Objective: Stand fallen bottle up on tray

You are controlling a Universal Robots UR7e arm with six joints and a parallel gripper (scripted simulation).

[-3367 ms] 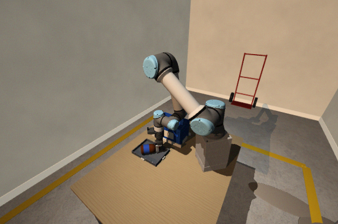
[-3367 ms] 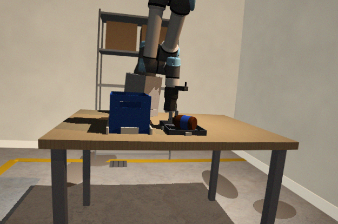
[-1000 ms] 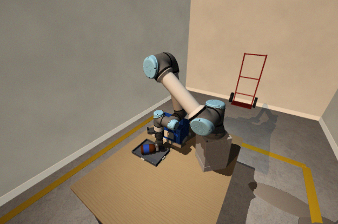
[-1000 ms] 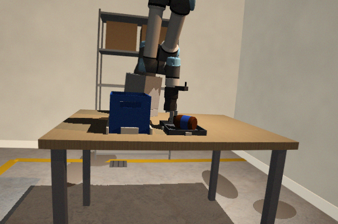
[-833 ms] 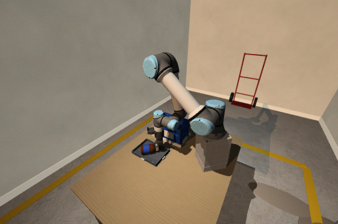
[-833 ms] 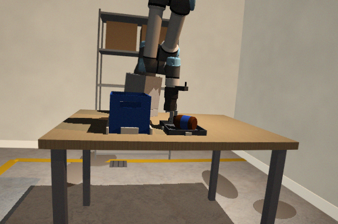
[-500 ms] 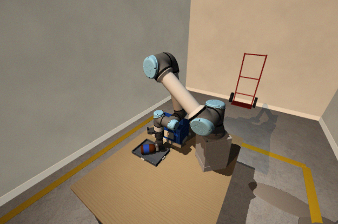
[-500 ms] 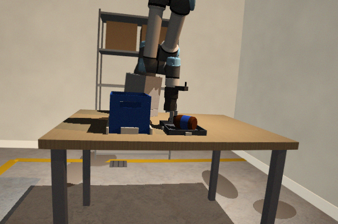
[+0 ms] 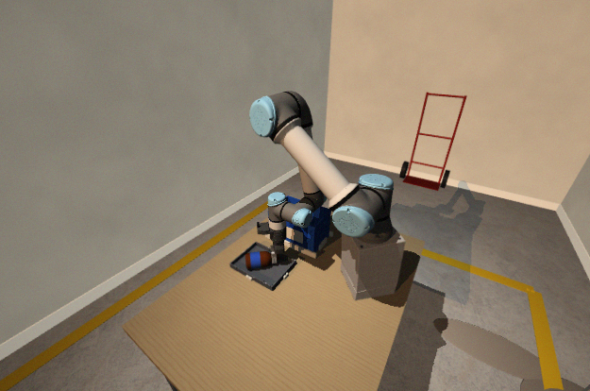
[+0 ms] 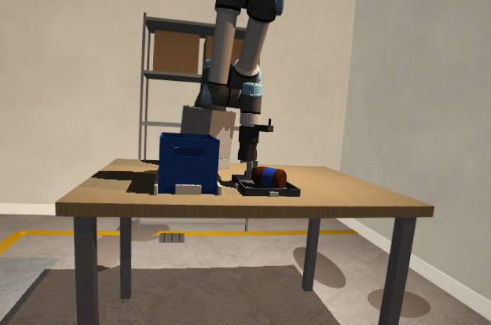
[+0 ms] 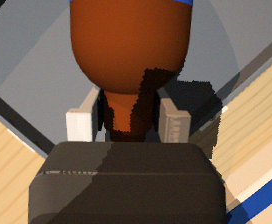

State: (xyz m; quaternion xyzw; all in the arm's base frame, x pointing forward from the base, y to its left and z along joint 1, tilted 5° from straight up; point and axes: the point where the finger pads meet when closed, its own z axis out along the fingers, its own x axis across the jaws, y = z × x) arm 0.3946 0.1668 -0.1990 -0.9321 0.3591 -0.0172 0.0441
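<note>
The brown bottle lies 3 cm ahead of my hand, 4 cm to the left of it and 1 cm below it. Round my hand: tray: 3 cm ahead, 4 cm to the left, 3 cm below; blue crate: 2 cm ahead, 24 cm to the right, 4 cm above.
</note>
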